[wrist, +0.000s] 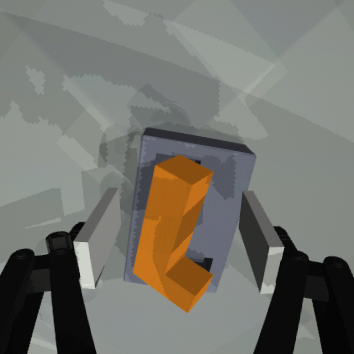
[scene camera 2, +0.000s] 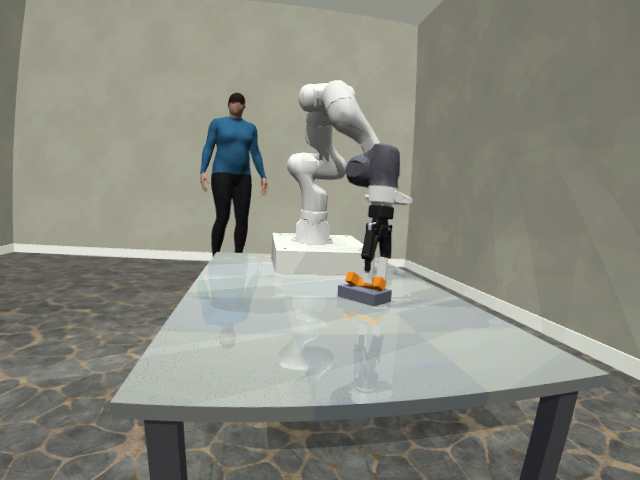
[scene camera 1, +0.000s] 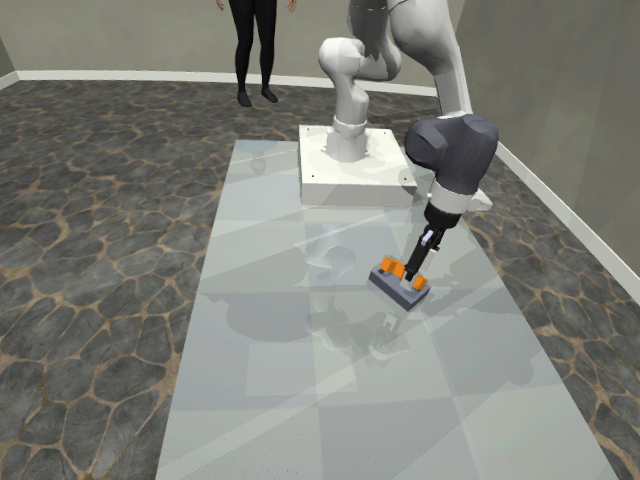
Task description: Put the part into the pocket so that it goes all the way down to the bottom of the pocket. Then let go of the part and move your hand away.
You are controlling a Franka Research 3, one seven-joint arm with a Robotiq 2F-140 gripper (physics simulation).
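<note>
The orange part (scene camera 1: 391, 266) (scene camera 2: 379, 283) (wrist: 172, 210), with raised ends, rests on the dark grey-blue block (scene camera 1: 388, 291) (scene camera 2: 361, 296) (wrist: 224, 200) over its pocket. It stands clearly above the rim and looks tilted and turned against the block in the wrist view. Small dark bits of the pocket show beside both its ends; how much of its underside is inside is hidden. My gripper (scene camera 1: 416, 273) (scene camera 2: 374, 273) (wrist: 179, 208) is open, with its pale pads on either side of the part and gaps between pads and part in the wrist view.
The block stands on the glossy table (scene camera 1: 279, 439) (scene camera 2: 248, 382), right of its middle in the scene views. The white robot base (scene camera 1: 356, 193) (scene camera 2: 315, 261) is at the back. A person (scene camera 1: 253, 46) (scene camera 2: 233, 144) stands behind the table.
</note>
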